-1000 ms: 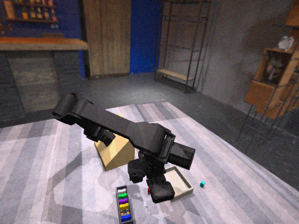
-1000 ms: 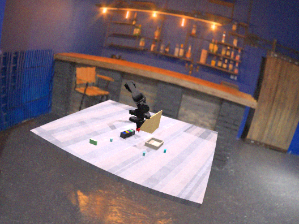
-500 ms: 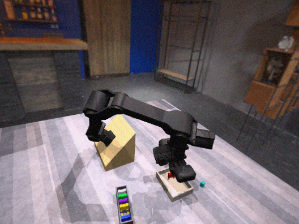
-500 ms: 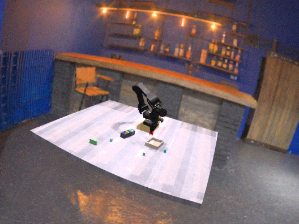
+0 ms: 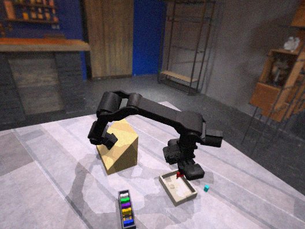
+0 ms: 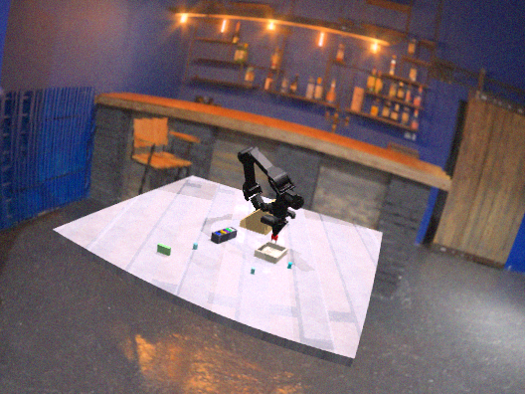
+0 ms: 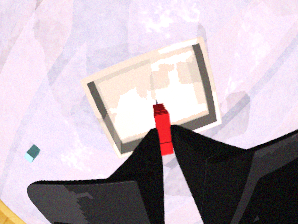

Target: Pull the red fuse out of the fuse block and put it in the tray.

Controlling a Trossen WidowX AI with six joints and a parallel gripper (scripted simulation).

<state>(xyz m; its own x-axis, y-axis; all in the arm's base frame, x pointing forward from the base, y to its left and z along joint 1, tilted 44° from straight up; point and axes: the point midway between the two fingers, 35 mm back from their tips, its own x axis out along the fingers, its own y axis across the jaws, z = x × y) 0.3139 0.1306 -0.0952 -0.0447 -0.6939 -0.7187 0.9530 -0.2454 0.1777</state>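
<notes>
My gripper tip is now 10 mm above the red fuse. From my gripper tip the other things lie so: green block (300 mm ahead, 360 mm to the right, 80 mm below); then beige tray (90 mm below); then small cyan cube (70 mm ahead, 100 mm to the left, 80 mm below).
</notes>
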